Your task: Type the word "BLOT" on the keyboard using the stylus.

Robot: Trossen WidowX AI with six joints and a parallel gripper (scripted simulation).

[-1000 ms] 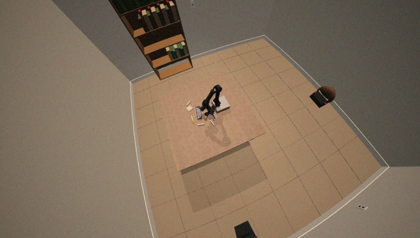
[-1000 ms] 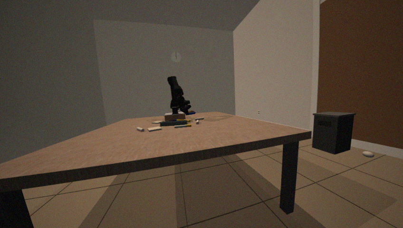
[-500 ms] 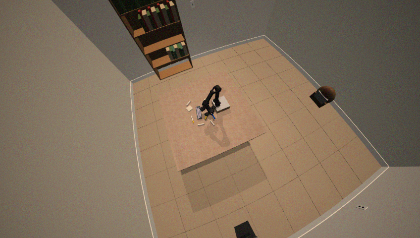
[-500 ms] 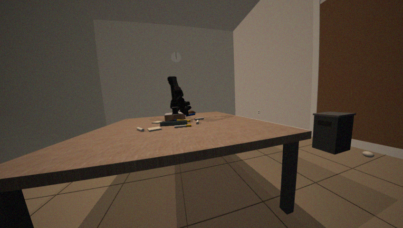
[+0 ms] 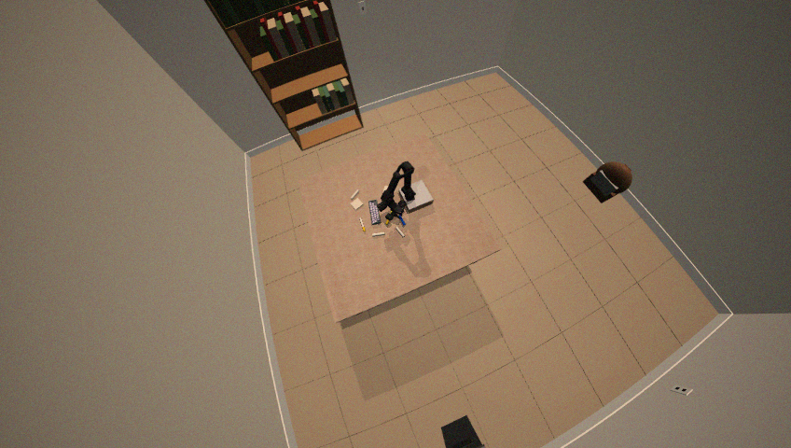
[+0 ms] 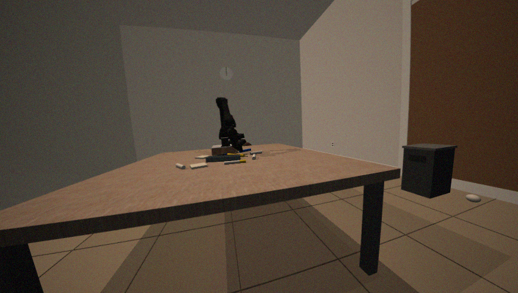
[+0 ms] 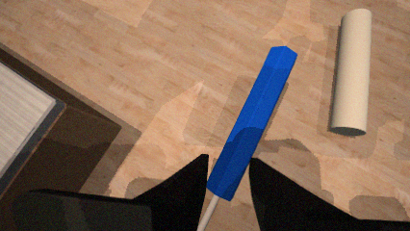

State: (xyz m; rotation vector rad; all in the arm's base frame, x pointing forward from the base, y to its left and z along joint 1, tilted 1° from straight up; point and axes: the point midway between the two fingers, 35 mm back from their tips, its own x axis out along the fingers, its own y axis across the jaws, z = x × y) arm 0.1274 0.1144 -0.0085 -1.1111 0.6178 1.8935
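The blue stylus is right at my gripper tip. The rest, counted from my gripper tip: yellow pen: 7 cm ahead, 4 cm to the right, 1 cm below; cream pad: 31 cm ahead, 24 cm to the right, 2 cm below.
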